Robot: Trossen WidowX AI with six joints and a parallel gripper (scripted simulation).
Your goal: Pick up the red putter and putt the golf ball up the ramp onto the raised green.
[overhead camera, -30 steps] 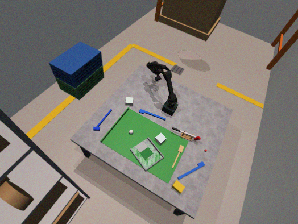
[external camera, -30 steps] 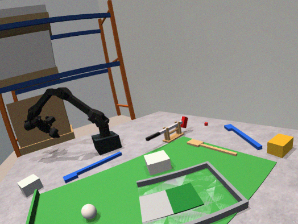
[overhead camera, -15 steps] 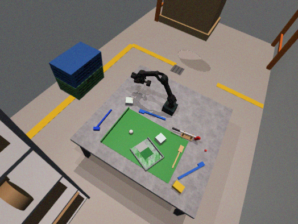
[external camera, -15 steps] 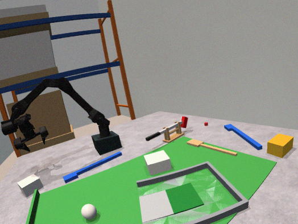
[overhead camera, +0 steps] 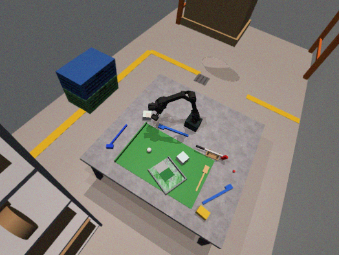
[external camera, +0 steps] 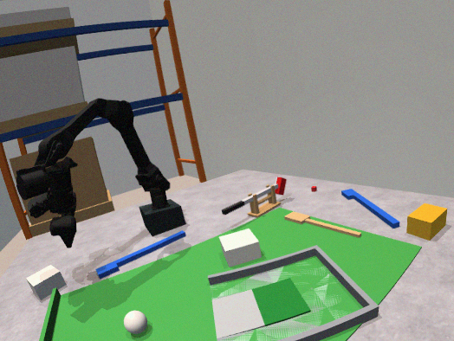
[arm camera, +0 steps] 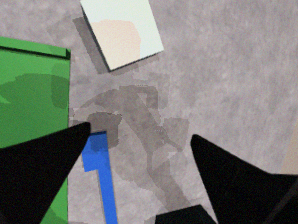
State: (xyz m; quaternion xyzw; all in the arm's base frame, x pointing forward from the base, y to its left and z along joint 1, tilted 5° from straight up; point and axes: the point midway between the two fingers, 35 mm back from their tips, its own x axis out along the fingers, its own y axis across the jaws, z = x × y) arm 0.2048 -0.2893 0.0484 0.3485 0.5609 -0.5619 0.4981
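My gripper tip is now 60 cm to the right of the red putter, 6 cm above it and 2 cm past it. The rest, counted from my gripper tip: small red cube 84 cm to the left, 11 cm below, 2 cm behind; then yellow block 80 cm to the left, 45 cm ahead, 10 cm below; then white golf ball 30 cm ahead, 15 cm to the left, 10 cm below.
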